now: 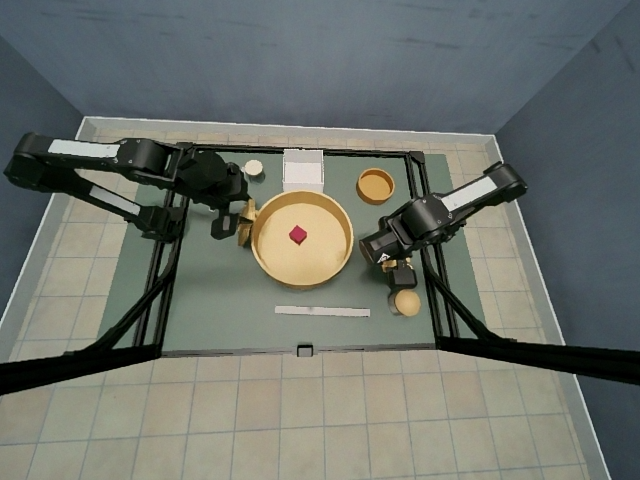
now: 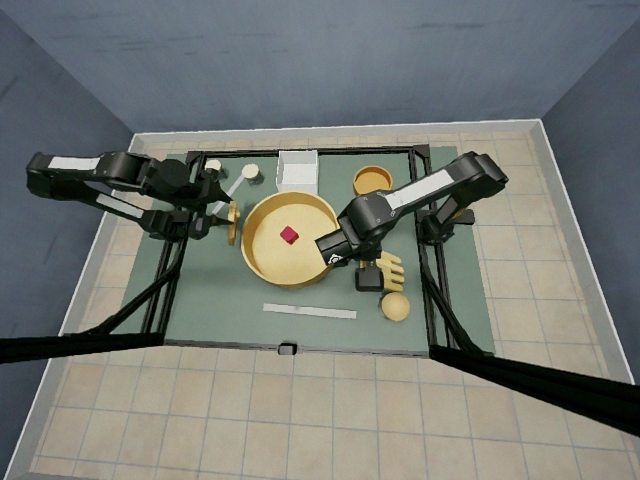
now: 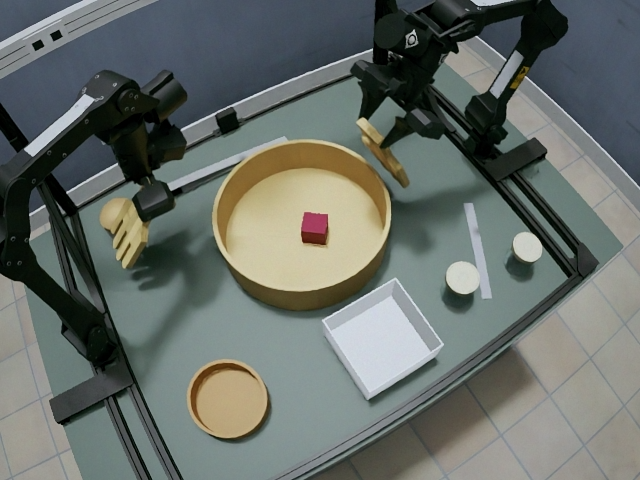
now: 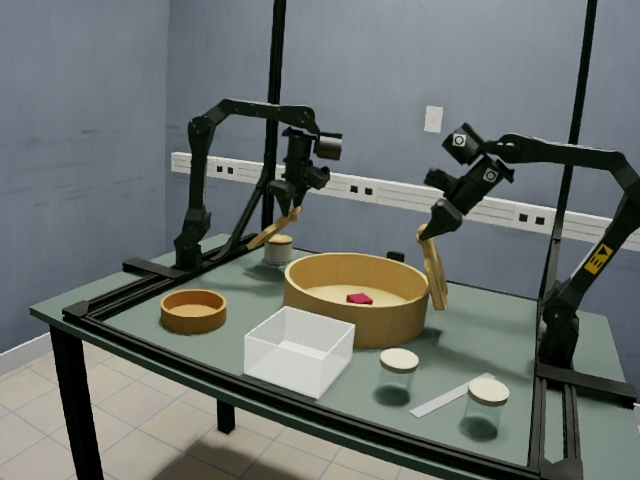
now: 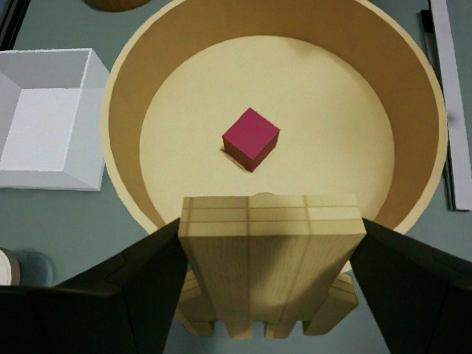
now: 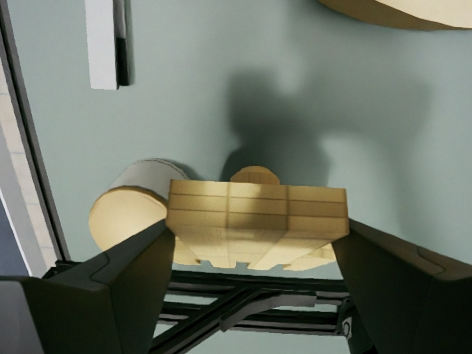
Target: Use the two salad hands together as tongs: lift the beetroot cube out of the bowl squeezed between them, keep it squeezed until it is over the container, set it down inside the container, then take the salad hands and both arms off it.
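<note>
The beetroot cube lies on the floor of the large round wooden bowl. The container, a white open box, stands beside the bowl. My left gripper is shut on a wooden salad hand, which hangs steeply, fingers down, just outside the bowl's rim. My right gripper is shut on the other salad hand, which slants down above the table on the opposite side, away from the bowl.
A jar with a wooden lid stands near the right salad hand. A small round wooden tray and two pale-lidded jars stand at other sides. White strips lie on the table.
</note>
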